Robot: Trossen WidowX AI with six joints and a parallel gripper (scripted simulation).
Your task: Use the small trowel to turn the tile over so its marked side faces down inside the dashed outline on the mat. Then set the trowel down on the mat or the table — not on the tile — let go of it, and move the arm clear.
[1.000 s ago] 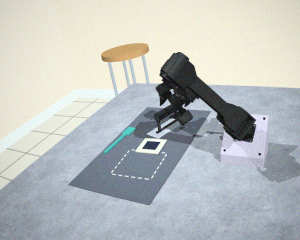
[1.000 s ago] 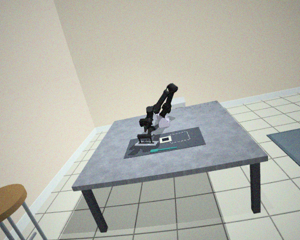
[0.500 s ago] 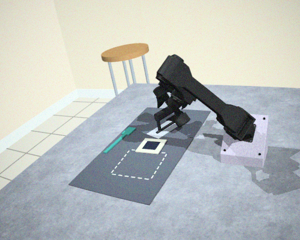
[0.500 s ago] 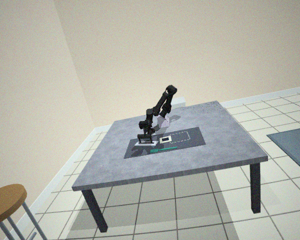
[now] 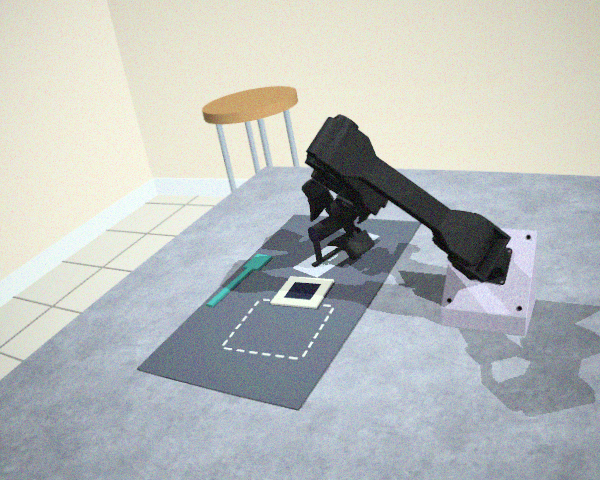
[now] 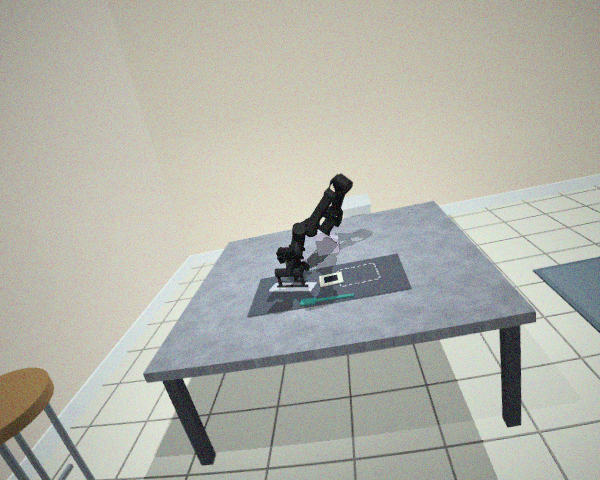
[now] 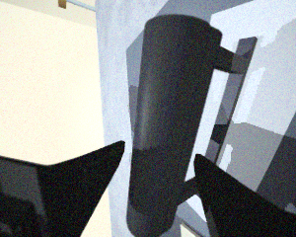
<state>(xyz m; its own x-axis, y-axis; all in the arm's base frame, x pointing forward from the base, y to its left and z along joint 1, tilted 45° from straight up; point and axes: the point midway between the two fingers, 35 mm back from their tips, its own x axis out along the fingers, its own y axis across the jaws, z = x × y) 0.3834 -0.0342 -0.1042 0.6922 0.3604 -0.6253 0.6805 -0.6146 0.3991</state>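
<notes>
Right now my gripper tip is 15 cm to the right of the cream tile, 5 cm above it and 4 cm past it. Round my gripper tip: teal trowel: 13 cm to the left, 13 cm ahead, 5 cm below; then dark mat: 14 cm to the left, 7 cm below, 1 cm behind.
</notes>
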